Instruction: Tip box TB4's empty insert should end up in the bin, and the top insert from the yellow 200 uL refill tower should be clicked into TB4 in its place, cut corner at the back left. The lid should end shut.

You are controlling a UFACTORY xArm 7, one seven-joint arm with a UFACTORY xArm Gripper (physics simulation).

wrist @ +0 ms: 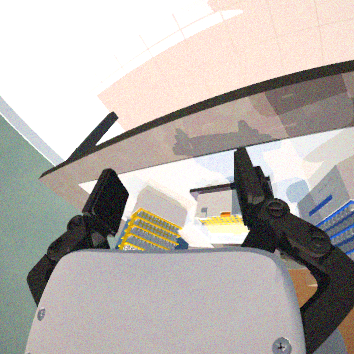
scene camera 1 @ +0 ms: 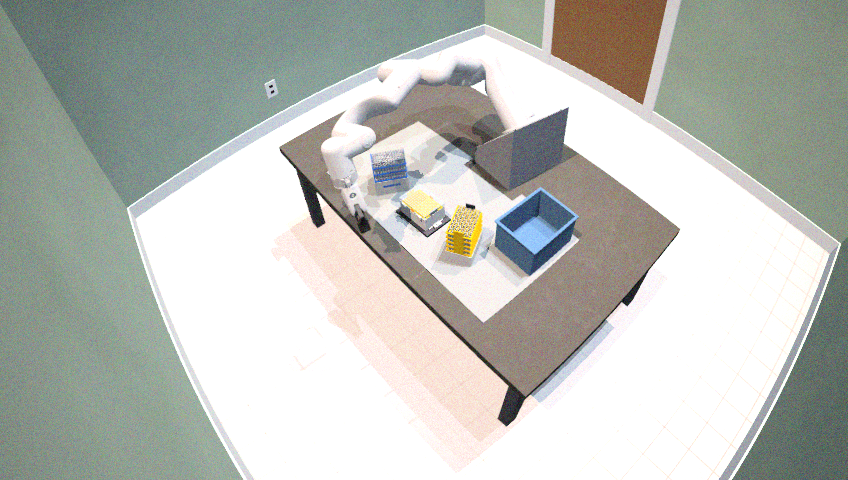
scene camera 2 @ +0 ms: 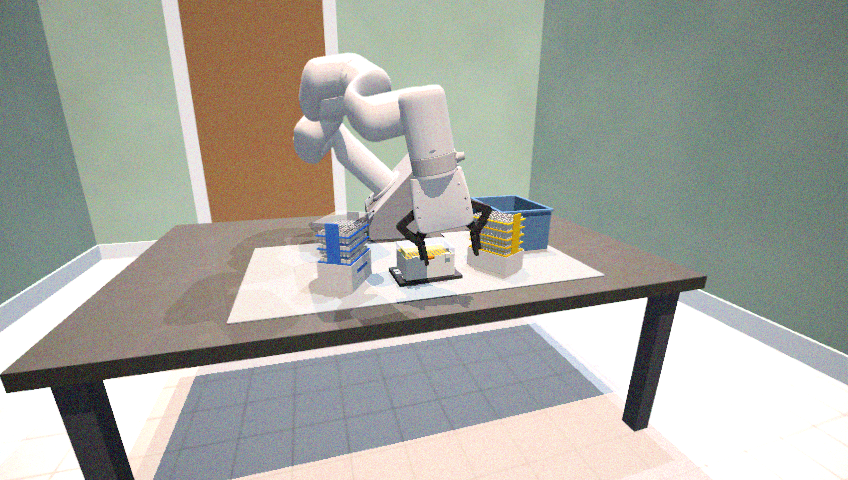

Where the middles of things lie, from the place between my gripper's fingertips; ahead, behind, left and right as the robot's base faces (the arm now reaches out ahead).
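My gripper is in sight, its position taken relative to the blue bin (scene camera 1: 529, 234): 60 mm above it, 310 mm to the right of it, 440 mm beyond it.
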